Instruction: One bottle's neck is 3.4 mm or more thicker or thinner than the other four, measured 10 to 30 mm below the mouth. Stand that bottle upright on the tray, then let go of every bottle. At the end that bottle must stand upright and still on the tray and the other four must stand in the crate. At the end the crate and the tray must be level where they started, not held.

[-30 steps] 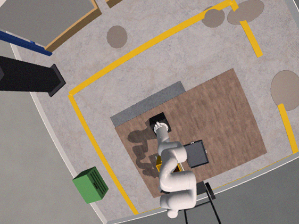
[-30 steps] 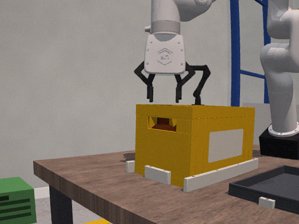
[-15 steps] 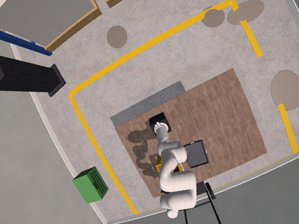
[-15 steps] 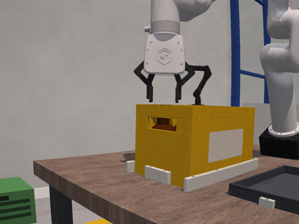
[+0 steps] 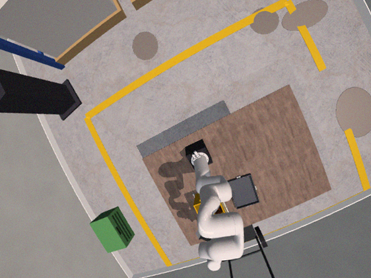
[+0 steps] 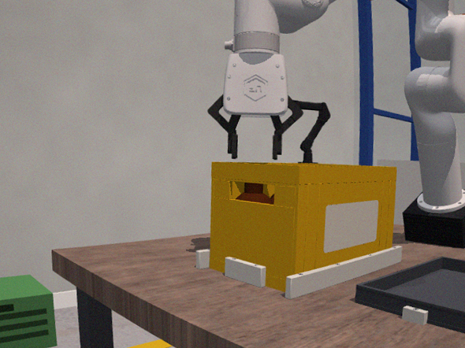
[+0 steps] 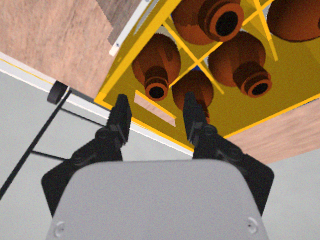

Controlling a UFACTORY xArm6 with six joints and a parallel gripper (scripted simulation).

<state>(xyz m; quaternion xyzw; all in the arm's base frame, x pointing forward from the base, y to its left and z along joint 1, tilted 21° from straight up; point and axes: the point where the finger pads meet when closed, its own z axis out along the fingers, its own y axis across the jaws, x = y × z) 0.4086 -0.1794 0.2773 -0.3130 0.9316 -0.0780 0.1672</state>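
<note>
Now: the yellow crate 11 cm below my hand, 8 cm behind it and 6 cm to the left of it. From my hand the other things lie so: dark tray: 33 cm to the left, 19 cm below, 5 cm behind.
</note>
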